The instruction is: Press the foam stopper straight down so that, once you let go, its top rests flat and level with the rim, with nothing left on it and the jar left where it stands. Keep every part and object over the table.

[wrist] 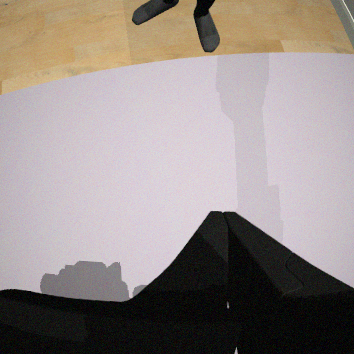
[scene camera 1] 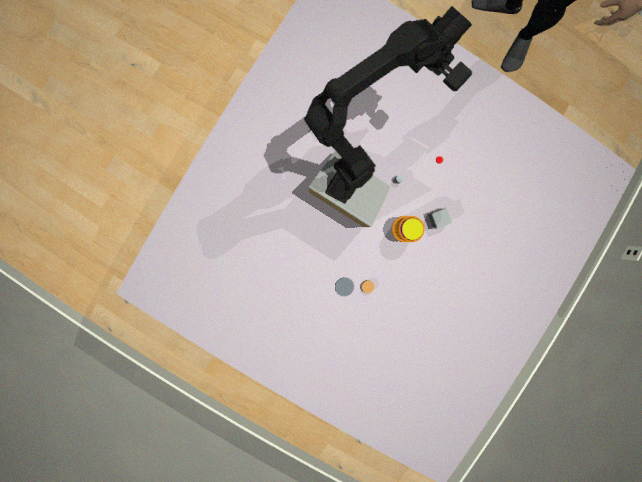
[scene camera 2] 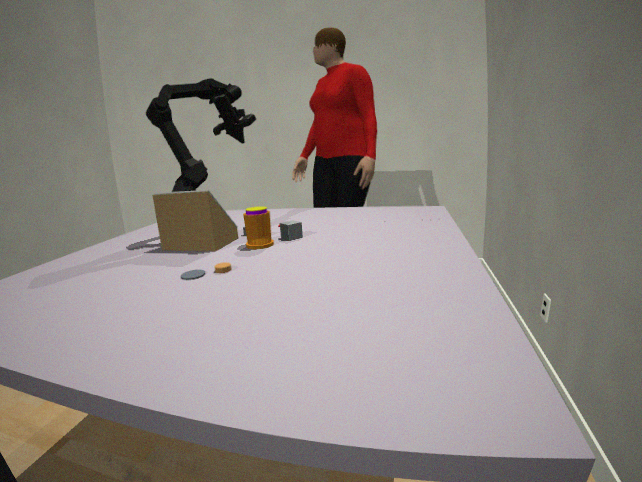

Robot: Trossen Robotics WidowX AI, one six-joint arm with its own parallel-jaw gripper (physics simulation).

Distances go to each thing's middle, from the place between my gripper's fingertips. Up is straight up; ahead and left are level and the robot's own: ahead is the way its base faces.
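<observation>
The orange jar [scene camera 2: 257, 219] is a long way to the right of my hand, and I see that it is also well below my hand and a good way ahead of it.
</observation>
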